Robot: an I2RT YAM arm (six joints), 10 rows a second.
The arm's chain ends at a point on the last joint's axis. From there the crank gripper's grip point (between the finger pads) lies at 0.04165 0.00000 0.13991 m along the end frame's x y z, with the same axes.
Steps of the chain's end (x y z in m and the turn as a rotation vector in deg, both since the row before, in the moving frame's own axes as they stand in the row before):
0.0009, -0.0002, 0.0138, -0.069, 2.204, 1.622
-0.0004, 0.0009, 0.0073, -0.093, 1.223, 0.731
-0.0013, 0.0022, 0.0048, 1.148, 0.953, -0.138
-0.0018, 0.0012, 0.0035, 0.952, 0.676, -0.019
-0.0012, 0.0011, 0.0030, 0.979, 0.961, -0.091
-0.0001, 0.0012, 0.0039, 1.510, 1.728, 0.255
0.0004, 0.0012, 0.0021, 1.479, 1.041, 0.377
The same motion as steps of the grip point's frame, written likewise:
0.0062, 0.0012, 0.0121, -0.069, 2.204, 1.622
0.0026, 0.0017, 0.0064, -0.093, 1.223, 0.731
0.0010, -0.0007, 0.0041, 1.148, 0.953, -0.138
-0.0002, -0.0011, 0.0030, 0.952, 0.676, -0.019
0.0011, -0.0014, 0.0023, 0.979, 0.961, -0.091
0.0041, -0.0023, 0.0025, 1.510, 1.728, 0.255
0.0029, -0.0021, 0.0013, 1.479, 1.041, 0.377

